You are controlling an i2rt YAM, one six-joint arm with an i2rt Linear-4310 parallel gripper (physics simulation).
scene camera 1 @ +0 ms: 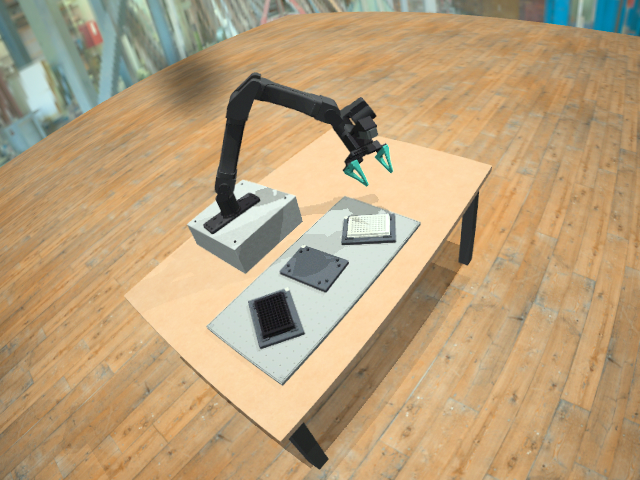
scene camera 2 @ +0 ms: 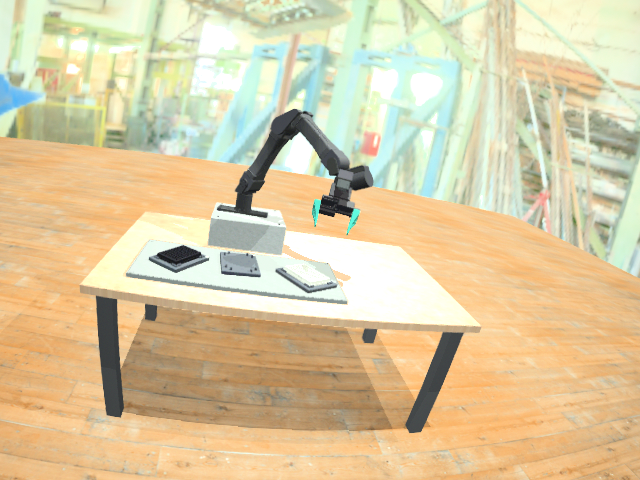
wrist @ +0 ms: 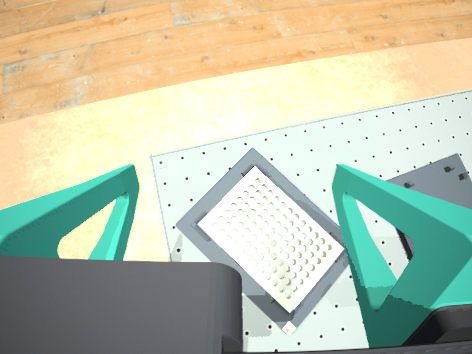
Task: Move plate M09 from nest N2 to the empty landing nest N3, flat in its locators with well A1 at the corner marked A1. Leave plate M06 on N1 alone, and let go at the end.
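Observation:
A white well plate (scene camera 1: 368,225) (scene camera 2: 308,274) (wrist: 270,235) lies in a dark nest (scene camera 1: 368,240) (wrist: 221,191); a small white A1 tag (wrist: 289,328) marks the nest's lower corner in the wrist view. The middle nest (scene camera 1: 315,268) (scene camera 2: 239,264) (wrist: 435,182) is empty, with small dark locators around its edges. A black well plate (scene camera 1: 275,313) (scene camera 2: 179,253) lies in the third nest (scene camera 1: 279,338) (scene camera 2: 175,267). Plate and nest numbers are not readable. My gripper (scene camera 1: 379,178) (scene camera 2: 331,229) (wrist: 235,175) is open and empty, high above the white-plate end.
The nests stand on a pale perforated board (scene camera 1: 356,206) (scene camera 2: 139,268) (wrist: 305,137) on the wooden table (scene camera 1: 439,180) (scene camera 2: 403,289). The arm's grey base block (scene camera 1: 268,229) (scene camera 2: 247,232) stands behind the board. The camera housing hides the wrist view's lower left.

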